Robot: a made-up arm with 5 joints. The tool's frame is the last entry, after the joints.
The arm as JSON. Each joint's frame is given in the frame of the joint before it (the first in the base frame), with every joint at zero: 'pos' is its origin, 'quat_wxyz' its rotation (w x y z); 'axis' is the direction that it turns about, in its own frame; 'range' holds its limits. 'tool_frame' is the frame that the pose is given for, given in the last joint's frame.
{
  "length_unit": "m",
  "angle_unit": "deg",
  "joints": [
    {
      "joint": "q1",
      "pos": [
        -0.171,
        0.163,
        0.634
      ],
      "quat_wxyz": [
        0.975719,
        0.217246,
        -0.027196,
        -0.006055
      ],
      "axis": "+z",
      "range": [
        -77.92,
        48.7
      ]
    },
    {
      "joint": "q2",
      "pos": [
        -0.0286,
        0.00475,
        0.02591
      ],
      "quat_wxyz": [
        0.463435,
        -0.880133,
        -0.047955,
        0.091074
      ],
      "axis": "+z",
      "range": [
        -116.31,
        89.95
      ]
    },
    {
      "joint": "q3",
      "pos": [
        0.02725,
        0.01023,
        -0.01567
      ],
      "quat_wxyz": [
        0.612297,
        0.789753,
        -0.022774,
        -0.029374
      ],
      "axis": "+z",
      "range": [
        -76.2,
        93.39
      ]
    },
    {
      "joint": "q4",
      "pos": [
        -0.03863,
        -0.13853,
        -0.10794
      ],
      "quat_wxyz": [
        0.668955,
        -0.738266,
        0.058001,
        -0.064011
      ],
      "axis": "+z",
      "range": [
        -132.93,
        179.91
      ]
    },
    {
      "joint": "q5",
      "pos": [
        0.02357,
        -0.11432,
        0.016
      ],
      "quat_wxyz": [
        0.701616,
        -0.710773,
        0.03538,
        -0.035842
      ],
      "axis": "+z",
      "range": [
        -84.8,
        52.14
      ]
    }
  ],
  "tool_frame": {
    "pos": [
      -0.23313,
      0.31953,
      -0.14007
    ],
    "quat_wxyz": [
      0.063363,
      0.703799,
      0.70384,
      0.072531
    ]
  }
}
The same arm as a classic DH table. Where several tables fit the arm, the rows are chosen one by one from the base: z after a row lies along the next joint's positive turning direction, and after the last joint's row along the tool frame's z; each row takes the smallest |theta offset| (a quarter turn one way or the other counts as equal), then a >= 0, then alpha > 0; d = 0 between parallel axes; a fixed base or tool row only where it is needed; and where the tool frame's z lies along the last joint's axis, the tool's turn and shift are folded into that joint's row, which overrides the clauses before.
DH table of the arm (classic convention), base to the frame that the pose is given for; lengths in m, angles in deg. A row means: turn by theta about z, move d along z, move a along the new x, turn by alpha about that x. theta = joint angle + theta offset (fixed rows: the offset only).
base (fixed): d 0.9288; theta0 -7.49; a -0.1908; alpha 25.29
q1: d -0.2924; theta0 21.02; a -0.0266; alpha -123.63
q2: d -0.0048; theta0 3.6; a 0.0264; alpha 104.39
q3: d -0.1345; theta0 -11.05; a -0.0141; alpha -95.56
q4: d -0.1292; theta0 -6.75; a 0.035; alpha -90.74
q5: d -1.3319; theta0 -86.21; a -0.3345; alpha -168.95
tool (fixed): d -1.1009; theta0 -176.14; a 0; alpha 0
Joint limits (deg, base to tool): -77.92..48.7 -116.31..89.95 -76.2..93.39 -132.93..179.91 -84.8..52.14

